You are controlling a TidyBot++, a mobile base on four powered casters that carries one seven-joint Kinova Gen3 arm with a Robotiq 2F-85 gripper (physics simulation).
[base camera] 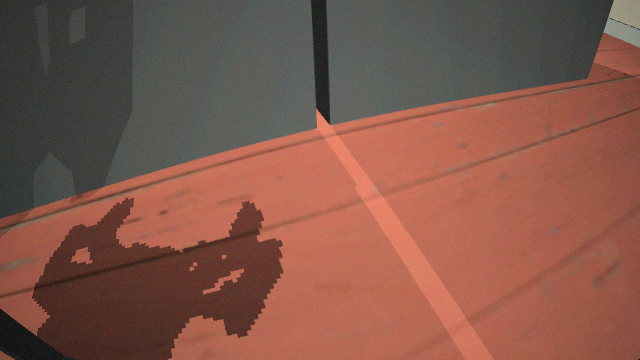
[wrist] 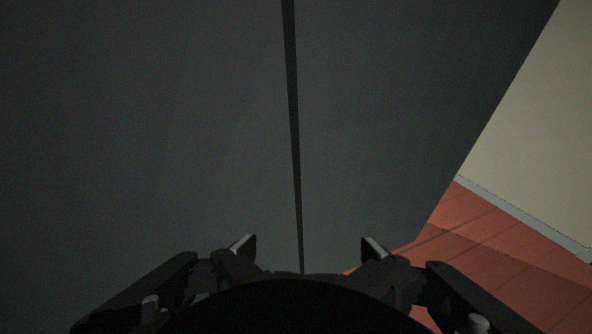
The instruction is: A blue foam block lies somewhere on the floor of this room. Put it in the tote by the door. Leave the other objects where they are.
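Frame: origin at the arm's base, x ahead, y left, z up, level; metres.
Seen in the pictures: gripper, fingertip midpoint: (wrist: pixel 307 248).
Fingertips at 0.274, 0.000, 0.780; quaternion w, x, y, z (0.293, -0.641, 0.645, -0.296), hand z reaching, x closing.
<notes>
A point is followed by its place in that frame, as x, y, z.
My gripper (wrist: pixel 307 248) @(0.274, 0.000, 0.780) is open, its two fingertips standing wide apart at the bottom of the wrist view, with a grey surface behind them and no object between them. The blue foam block does not show in either view. The tote and the door do not show in either view.
A tall dark grey panelled piece (base camera: pixel 225 75) @(0.585, 0.183, -0.256) (wrist: pixel 175 125) @(0.541, 0.285, 0.777) with a black vertical gap stands close in front. Past its right edge are a cream wall (wrist: pixel 550 125) @(1.443, -1.678, 0.352) and a grey baseboard (wrist: pixel 520 215) @(1.234, -1.754, -0.353). Red plank floor (base camera: pixel 500 225) @(0.404, -0.223, -0.397) (wrist: pixel 465 220) @(1.212, -1.320, -0.397) carries a dark shadow and a light strip.
</notes>
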